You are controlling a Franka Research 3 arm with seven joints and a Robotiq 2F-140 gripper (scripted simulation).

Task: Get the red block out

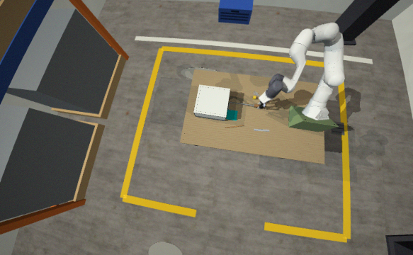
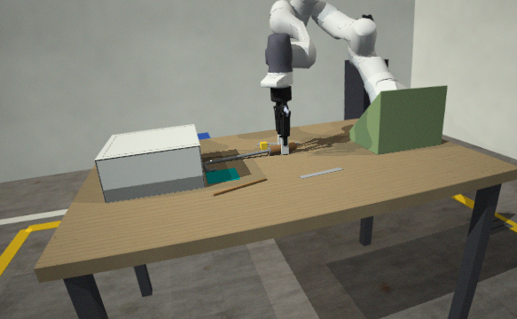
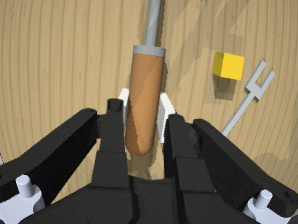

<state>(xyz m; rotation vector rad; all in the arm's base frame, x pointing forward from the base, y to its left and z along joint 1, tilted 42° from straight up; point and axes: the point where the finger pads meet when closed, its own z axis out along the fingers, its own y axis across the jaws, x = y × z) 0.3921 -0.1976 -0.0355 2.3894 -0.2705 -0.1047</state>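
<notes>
The teal square lies 27 cm ahead of my hand, 8 cm to the left of it and 4 cm below it. The rest, counted from my hand: yellow cube: 10 cm to the right, 4 cm ahead, 2 cm below; then hook tool: 14 cm ahead, 2 cm to the left, 2 cm below; then grey fork-like tool: 11 cm to the right, 3 cm below, 3 cm behind.
</notes>
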